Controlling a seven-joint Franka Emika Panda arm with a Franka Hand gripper.
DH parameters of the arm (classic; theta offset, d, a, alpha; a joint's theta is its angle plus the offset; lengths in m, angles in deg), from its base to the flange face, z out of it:
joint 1: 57.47 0.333 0 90
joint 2: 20.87 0 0 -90
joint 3: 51.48 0.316 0.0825 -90
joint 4: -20.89 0 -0.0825 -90
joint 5: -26.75 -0.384 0 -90
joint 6: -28.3 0 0.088 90
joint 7: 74.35 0.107 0 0
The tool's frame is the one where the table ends.
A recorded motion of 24 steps. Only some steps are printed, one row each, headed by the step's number.
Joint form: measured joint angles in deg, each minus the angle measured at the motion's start. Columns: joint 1, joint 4, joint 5, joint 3, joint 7, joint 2, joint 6.
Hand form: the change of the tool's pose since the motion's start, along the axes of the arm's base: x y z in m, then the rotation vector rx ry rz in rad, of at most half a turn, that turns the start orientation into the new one. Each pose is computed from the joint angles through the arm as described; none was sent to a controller.
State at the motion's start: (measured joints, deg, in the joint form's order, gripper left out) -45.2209 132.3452 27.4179 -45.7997 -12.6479 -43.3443 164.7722
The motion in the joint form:
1: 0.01 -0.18 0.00 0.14 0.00 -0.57 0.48
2: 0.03 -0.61 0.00 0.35 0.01 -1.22 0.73
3: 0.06 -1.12 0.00 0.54 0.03 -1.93 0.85
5: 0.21 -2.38 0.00 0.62 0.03 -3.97 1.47
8: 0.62 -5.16 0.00 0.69 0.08 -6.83 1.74
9: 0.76 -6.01 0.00 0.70 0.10 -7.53 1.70
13: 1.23 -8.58 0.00 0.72 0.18 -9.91 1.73
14: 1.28 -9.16 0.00 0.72 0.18 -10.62 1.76
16: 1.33 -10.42 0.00 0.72 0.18 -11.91 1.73
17: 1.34 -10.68 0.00 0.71 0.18 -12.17 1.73
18: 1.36 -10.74 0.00 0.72 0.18 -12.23 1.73
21: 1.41 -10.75 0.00 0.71 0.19 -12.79 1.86
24: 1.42 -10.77 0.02 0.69 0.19 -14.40 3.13
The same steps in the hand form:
1: 0.0008 0.0019 -0.0040 0.0024 -0.0010 0.0021
2: 0.0022 0.0047 -0.0074 0.0050 -0.0009 0.0051
3: 0.0037 0.0076 -0.0111 0.0071 0.0010 0.0079
5: 0.0084 0.0115 -0.0231 0.0103 0.0048 0.0103
8: 0.0184 0.0197 -0.0341 0.0166 0.0032 0.0150
9: 0.0214 0.0222 -0.0358 0.0184 0.0018 0.0165
13: 0.0299 0.0302 -0.0439 0.0237 -0.0006 0.0210
14: 0.0317 0.0312 -0.0478 0.0242 0.0014 0.0212
16: 0.0361 0.0330 -0.0535 0.0259 0.0030 0.0207
17: 0.0370 0.0332 -0.0546 0.0262 0.0031 0.0205
18: 0.0371 0.0336 -0.0548 0.0264 0.0032 0.0209
21: 0.0362 0.0339 -0.0611 0.0249 0.0104 0.0212
24: 0.0354 0.0337 -0.0776 0.0253 0.0163 0.0200

